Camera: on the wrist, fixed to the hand. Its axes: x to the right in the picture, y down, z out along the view.
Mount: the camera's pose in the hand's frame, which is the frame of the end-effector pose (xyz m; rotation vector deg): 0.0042 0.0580 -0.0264 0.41 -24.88 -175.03
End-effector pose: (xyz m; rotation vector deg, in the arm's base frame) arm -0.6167 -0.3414 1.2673 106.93 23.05 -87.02
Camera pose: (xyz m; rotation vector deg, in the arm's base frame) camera -0.5600 -0.3658 1.2836 29.11 -90.31 62.16
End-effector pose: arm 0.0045 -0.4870 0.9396 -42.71 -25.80 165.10
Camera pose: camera 0.0108 -0.5344 0.8973 32.34 -30.04 -0.36
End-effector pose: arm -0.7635 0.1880 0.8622 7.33 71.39 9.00
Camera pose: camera -0.7901 0.2460 0.8605 -91.22 -6.15 -130.82
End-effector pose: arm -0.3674 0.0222 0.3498 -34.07 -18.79 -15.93
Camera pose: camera -0.3376 0.0521 0.3019 -22.23 70.54 147.53
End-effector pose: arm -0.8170 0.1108 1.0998 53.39 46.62 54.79
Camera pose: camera -0.8564 0.1381 1.1420 -40.07 45.37 -104.08
